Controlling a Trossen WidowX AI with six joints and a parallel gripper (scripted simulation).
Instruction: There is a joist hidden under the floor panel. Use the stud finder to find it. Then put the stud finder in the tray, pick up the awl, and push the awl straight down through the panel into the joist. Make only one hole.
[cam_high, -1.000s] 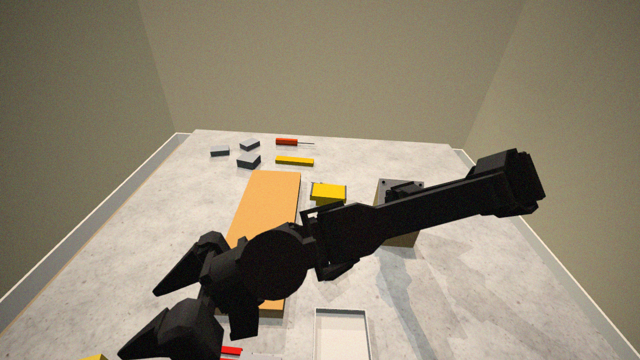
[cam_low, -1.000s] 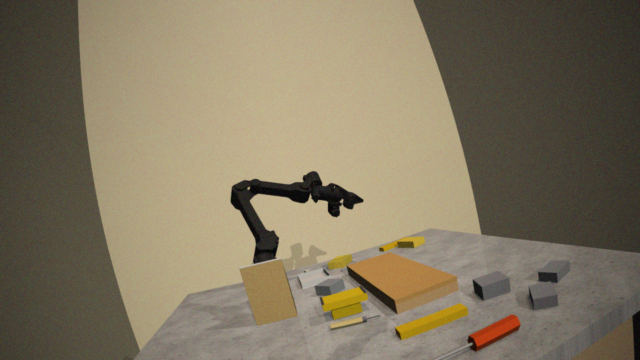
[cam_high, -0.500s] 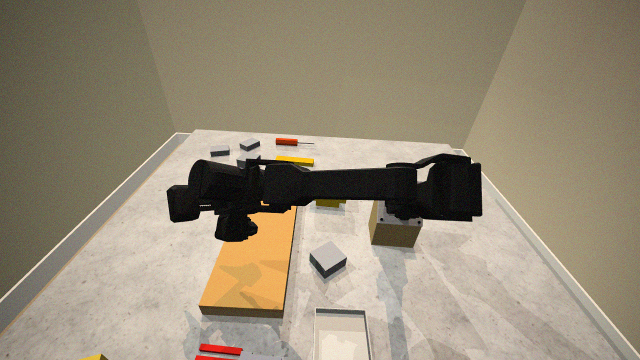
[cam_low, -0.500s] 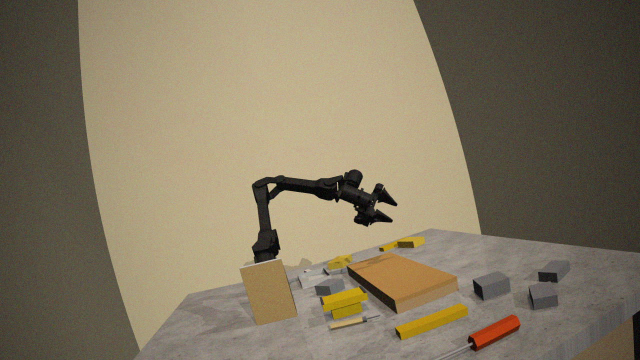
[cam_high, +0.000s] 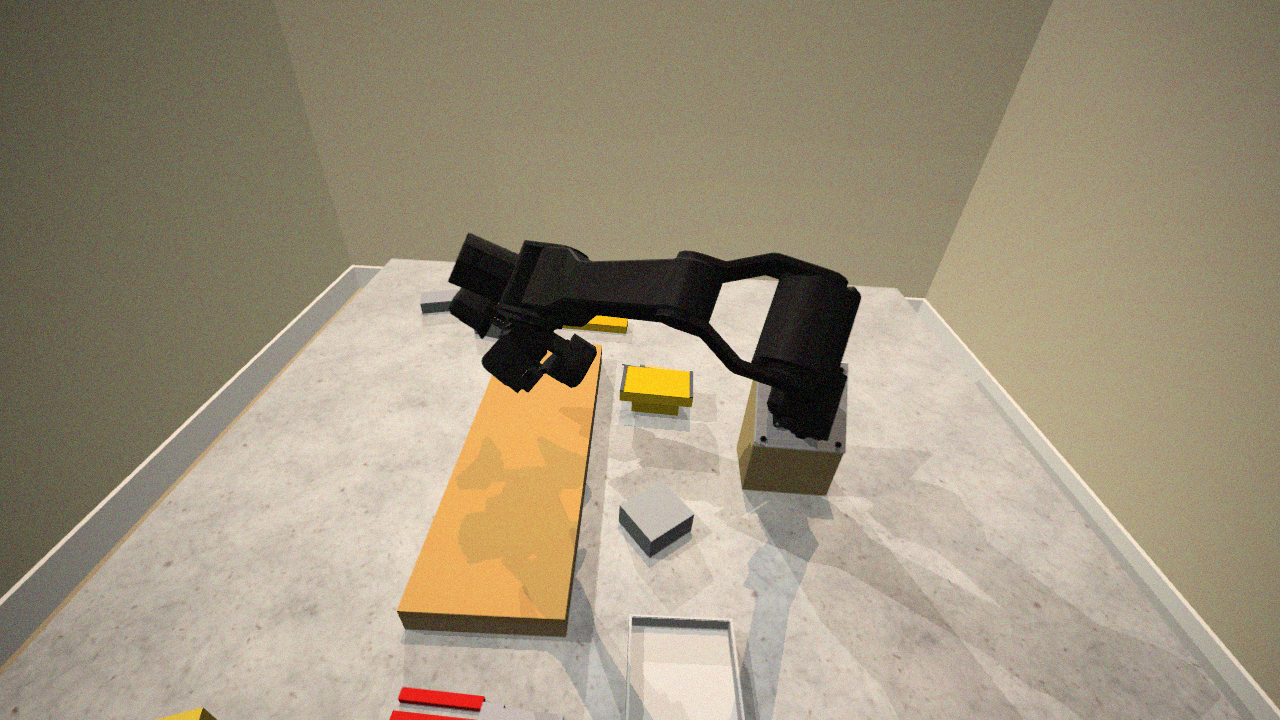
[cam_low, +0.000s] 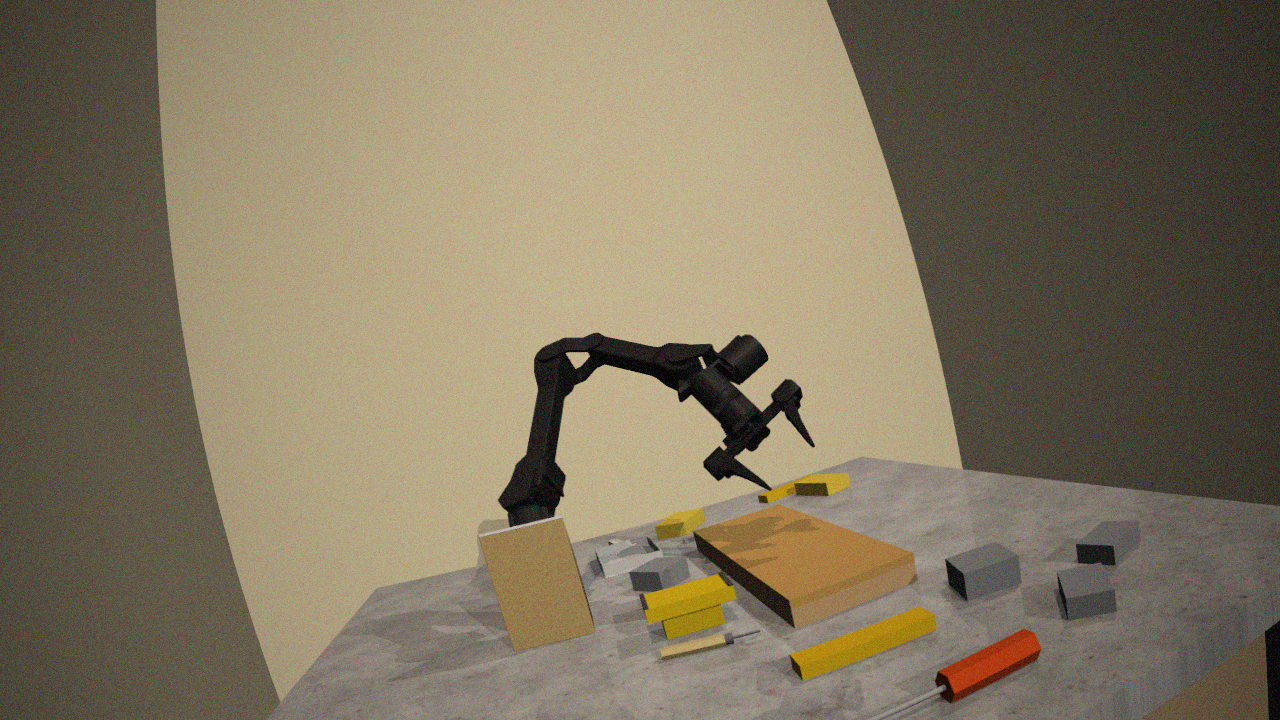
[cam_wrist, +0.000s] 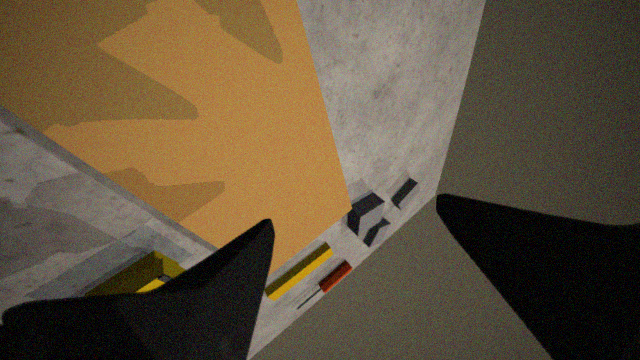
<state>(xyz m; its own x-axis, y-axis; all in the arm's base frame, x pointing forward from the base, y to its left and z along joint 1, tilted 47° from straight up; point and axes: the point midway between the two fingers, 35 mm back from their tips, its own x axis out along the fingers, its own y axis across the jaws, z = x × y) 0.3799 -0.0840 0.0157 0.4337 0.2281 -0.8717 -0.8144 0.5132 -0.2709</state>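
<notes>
Right now my gripper tip is 230 mm past the stud finder, 80 mm to the left of it and 150 mm above it. Also, from my gripper tip: square light (250 mm behind, 80 mm to the right, 160 mm below); then white tray (230 mm behind, 380 mm to the left, 150 mm below); then wooden-handled awl (210 mm behind, 180 mm to the right, 150 mm below).
</notes>
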